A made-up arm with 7 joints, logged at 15 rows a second.
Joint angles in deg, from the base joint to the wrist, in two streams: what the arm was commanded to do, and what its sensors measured. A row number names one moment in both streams.
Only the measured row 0 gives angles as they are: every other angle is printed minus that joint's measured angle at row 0.
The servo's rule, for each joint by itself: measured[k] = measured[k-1] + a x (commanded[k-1-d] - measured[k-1]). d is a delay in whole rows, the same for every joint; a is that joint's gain. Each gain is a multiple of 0.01, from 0.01 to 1. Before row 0 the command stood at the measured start. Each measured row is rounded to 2 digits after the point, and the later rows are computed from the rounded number. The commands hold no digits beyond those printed.
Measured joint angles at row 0:
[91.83 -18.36 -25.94 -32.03 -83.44 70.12 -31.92]
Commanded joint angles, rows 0 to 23:
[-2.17 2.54 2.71 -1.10 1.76 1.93 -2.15]
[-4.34 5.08 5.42 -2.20 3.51 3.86 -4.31]
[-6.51 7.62 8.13 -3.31 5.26 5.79 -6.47]
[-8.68 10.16 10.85 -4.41 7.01 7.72 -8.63]
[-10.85 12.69 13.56 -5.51 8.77 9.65 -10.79]
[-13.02 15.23 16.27 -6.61 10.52 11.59 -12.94]
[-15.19 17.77 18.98 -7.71 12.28 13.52 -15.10]
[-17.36 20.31 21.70 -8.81 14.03 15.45 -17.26]
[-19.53 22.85 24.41 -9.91 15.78 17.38 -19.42]
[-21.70 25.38 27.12 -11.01 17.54 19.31 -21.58]
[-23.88 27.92 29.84 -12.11 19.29 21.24 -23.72]
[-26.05 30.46 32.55 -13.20 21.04 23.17 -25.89]
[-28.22 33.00 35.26 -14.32 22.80 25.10 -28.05]
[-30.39 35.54 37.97 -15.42 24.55 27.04 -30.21]
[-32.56 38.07 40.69 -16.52 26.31 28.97 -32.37]
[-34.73 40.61 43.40 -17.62 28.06 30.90 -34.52]
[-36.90 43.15 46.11 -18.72 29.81 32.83 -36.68]
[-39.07 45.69 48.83 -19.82 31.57 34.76 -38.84]
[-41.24 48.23 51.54 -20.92 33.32 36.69 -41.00]
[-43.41 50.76 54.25 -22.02 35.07 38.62 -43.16]
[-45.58 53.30 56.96 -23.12 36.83 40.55 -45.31]
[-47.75 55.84 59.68 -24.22 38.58 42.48 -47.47]
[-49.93 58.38 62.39 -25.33 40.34 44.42 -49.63]
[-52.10 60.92 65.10 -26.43 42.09 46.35 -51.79]
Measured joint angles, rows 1 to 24:
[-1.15 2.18 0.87 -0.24 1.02 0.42 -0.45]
[-2.84 4.67 2.33 -0.67 2.46 1.18 -1.26]
[-4.79 7.21 4.19 -1.25 4.08 2.19 -2.35]
[-6.85 9.75 6.32 -1.95 5.78 3.41 -3.67]
[-8.97 12.28 8.64 -2.73 7.51 4.78 -5.17]
[-11.12 14.82 11.08 -3.58 9.26 6.28 -6.80]
[-13.28 17.36 13.61 -4.49 11.01 7.87 -8.54]
[-15.44 19.90 16.20 -5.44 12.76 9.54 -10.37]
[-17.61 22.44 18.83 -6.42 14.51 11.26 -12.27]
[-19.78 24.97 21.48 -7.43 16.27 13.03 -14.23]
[-21.95 27.51 24.16 -8.46 18.02 14.84 -16.22]
[-24.12 30.05 26.84 -9.50 19.77 16.67 -18.25]
[-26.29 32.59 29.53 -10.56 21.53 18.52 -20.31]
[-28.46 35.13 32.23 -11.63 23.28 20.39 -22.39]
[-30.63 37.66 34.94 -12.71 25.04 22.28 -24.49]
[-32.80 40.20 37.65 -13.79 26.79 24.18 -26.60]
[-34.97 42.74 40.36 -14.87 28.54 26.08 -28.72]
[-37.14 45.28 43.07 -15.96 30.30 27.99 -30.85]
[-39.31 47.82 45.78 -17.05 32.05 29.90 -32.98]
[-41.48 50.35 48.49 -18.14 33.80 31.82 -35.12]
[-43.65 52.89 51.20 -19.24 35.56 33.74 -37.26]
[-45.82 55.43 53.91 -20.34 37.31 35.66 -39.40]
[-48.00 57.97 56.62 -21.44 39.07 37.59 -41.55]
[-50.17 60.51 59.33 -22.54 40.82 39.52 -43.70]
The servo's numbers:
d 0
a 0.53 0.86 0.32 0.22 0.58 0.22 0.21

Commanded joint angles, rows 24 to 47:
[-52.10 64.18 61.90 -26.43 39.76 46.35 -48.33]
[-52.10 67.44 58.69 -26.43 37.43 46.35 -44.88]
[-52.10 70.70 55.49 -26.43 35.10 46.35 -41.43]
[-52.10 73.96 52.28 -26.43 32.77 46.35 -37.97]
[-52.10 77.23 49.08 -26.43 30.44 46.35 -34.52]
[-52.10 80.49 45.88 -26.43 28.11 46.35 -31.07]
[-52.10 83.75 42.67 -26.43 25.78 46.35 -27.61]
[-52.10 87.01 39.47 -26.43 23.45 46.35 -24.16]
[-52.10 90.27 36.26 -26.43 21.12 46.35 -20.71]
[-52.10 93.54 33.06 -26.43 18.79 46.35 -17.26]
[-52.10 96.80 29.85 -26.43 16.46 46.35 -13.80]
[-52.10 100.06 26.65 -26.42 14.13 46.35 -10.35]
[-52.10 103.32 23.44 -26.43 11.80 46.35 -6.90]
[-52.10 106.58 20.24 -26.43 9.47 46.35 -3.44]
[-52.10 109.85 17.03 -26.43 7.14 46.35 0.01]
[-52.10 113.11 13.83 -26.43 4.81 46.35 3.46]
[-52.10 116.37 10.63 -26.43 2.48 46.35 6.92]
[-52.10 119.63 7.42 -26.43 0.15 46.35 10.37]
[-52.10 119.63 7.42 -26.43 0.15 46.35 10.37]
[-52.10 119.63 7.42 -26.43 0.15 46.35 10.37]
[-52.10 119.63 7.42 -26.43 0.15 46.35 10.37]
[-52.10 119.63 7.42 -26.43 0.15 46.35 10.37]
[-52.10 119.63 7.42 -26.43 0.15 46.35 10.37]
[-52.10 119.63 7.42 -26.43 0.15 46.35 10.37]
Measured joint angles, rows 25 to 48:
[-51.19 63.67 60.15 -23.40 40.21 41.02 -44.67]
[-51.67 66.91 59.68 -24.07 38.60 42.19 -44.71]
[-51.90 70.17 58.34 -24.59 36.57 43.11 -44.02]
[-52.01 73.43 56.40 -24.99 34.37 43.82 -42.75]
[-52.06 76.70 54.06 -25.31 32.09 44.38 -41.02]
[-52.08 79.96 51.44 -25.56 29.78 44.81 -38.93]
[-52.09 83.22 48.63 -25.75 27.46 45.15 -36.55]
[-52.10 86.48 45.70 -25.90 25.13 45.41 -33.95]
[-52.10 89.74 42.68 -26.02 22.80 45.62 -31.17]
[-52.10 93.01 39.60 -26.11 20.47 45.78 -28.25]
[-52.10 96.27 36.48 -26.18 18.14 45.91 -25.22]
[-52.10 99.53 33.33 -26.23 15.81 46.01 -22.10]
[-52.10 102.79 30.17 -26.27 13.48 46.08 -18.91]
[-52.10 106.05 26.99 -26.31 11.15 46.14 -15.66]
[-52.10 109.32 23.80 -26.34 8.82 46.19 -12.37]
[-52.10 112.58 20.61 -26.36 6.49 46.23 -9.05]
[-52.10 115.84 17.42 -26.38 4.16 46.26 -5.70]
[-52.10 119.10 14.22 -26.39 1.83 46.28 -2.33]
[-52.10 119.56 12.04 -26.40 0.86 46.30 0.34]
[-52.10 119.62 10.56 -26.41 0.45 46.31 2.45]
[-52.10 119.63 9.56 -26.41 0.28 46.32 4.11]
[-52.10 119.63 8.88 -26.41 0.20 46.33 5.42]
[-52.10 119.63 8.41 -26.41 0.17 46.33 6.46]
[-52.10 119.63 8.09 -26.41 0.16 46.33 7.28]

